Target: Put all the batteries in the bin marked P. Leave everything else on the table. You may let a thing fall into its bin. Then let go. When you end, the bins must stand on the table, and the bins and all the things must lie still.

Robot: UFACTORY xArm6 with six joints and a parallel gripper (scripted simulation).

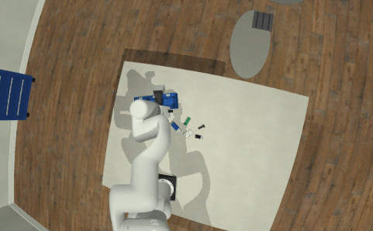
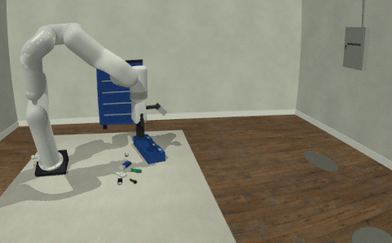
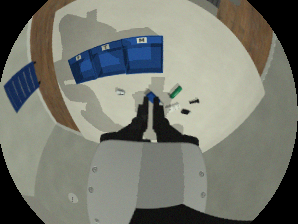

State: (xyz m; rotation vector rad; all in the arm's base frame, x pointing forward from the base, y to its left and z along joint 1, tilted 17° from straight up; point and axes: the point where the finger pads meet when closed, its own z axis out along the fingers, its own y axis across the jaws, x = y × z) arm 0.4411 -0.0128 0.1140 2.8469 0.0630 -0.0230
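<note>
Now: hand 5 cm short of the blue bin, 11 cm to the right of it and 13 cm above it. From my hand the other things lie so: green battery (5 cm behind, 8 cm to the right, 14 cm below); grey piece (6 cm behind, 9 cm to the left, 14 cm below); blue-and-white cylinder (9 cm behind, 2 cm to the right, 14 cm below).
</note>
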